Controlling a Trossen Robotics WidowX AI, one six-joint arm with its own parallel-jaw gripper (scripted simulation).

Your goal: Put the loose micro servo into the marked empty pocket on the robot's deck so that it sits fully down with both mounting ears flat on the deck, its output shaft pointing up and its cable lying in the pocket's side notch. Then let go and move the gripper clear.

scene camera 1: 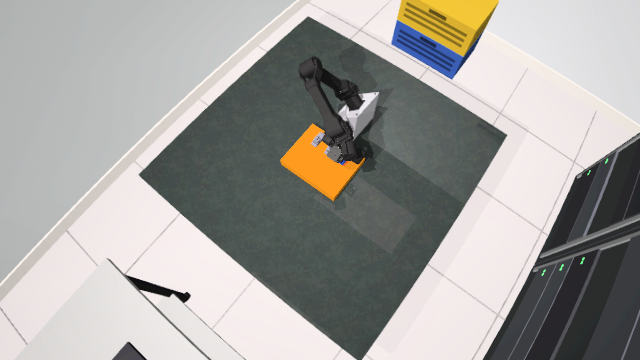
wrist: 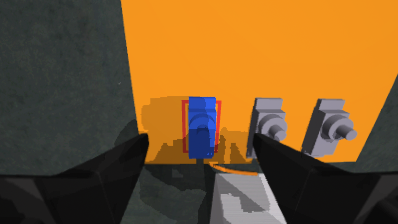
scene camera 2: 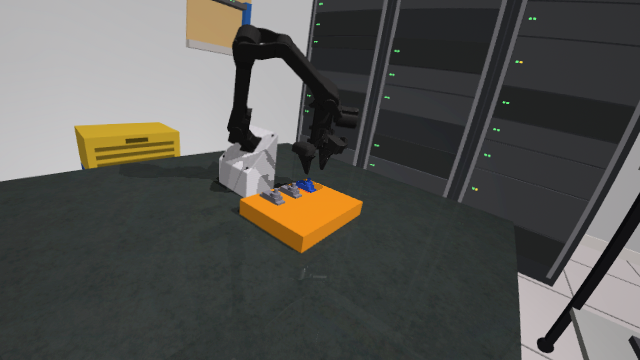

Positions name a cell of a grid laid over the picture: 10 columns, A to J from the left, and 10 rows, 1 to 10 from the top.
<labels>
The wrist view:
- gripper: F7
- blue micro servo: F6
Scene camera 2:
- gripper: E5
</labels>
